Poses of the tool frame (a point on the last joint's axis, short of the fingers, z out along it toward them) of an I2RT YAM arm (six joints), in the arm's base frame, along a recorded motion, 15 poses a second.
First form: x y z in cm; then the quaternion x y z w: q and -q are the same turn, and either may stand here.
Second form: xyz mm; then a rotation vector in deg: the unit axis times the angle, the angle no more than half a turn. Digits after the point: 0 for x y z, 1 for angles.
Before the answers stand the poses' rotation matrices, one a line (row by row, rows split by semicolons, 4 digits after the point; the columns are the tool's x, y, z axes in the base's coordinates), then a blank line. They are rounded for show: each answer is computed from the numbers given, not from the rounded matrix.
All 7 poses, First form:
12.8, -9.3, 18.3, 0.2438, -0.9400, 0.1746, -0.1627
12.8, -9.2, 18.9, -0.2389, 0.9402, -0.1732, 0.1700
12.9, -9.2, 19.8, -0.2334, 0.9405, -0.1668, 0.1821
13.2, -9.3, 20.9, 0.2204, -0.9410, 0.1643, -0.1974
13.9, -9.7, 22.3, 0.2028, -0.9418, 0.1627, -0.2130
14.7, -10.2, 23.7, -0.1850, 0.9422, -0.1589, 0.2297
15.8, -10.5, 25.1, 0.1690, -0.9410, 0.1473, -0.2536
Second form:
-0.8282 -0.4015 0.3910; -0.5152 0.8202 -0.2489; -0.2207 -0.4076 -0.8861
-0.8280 -0.3904 0.4024; -0.5081 0.8258 -0.2445; -0.2369 -0.4069 -0.8822
-0.8247 -0.3783 0.4204; -0.4998 0.8354 -0.2287; -0.2647 -0.3988 -0.8780
-0.8249 -0.3499 0.4439; -0.4796 0.8489 -0.2222; -0.2991 -0.3962 -0.8681
-0.8270 -0.3127 0.4672; -0.4513 0.8648 -0.2201; -0.3352 -0.3929 -0.8563
-0.8260 -0.2756 0.4917; -0.4216 0.8810 -0.2144; -0.3741 -0.3844 -0.8440
-0.8143 -0.2433 0.5270; -0.3927 0.8995 -0.1915; -0.4275 -0.3629 -0.8280

128, -93, 183, -39.8, 153.6, -28.5
128, -92, 189, -38.9, 153.1, -28.2
129, -92, 198, -37.7, 152.1, -27.0
132, -93, 209, -35.3, 150.9, -26.4
139, -97, 223, -32.3, 149.8, -25.9
147, -102, 237, -29.2, 148.5, -25.1
158, -105, 251, -26.3, 146.5, -22.9

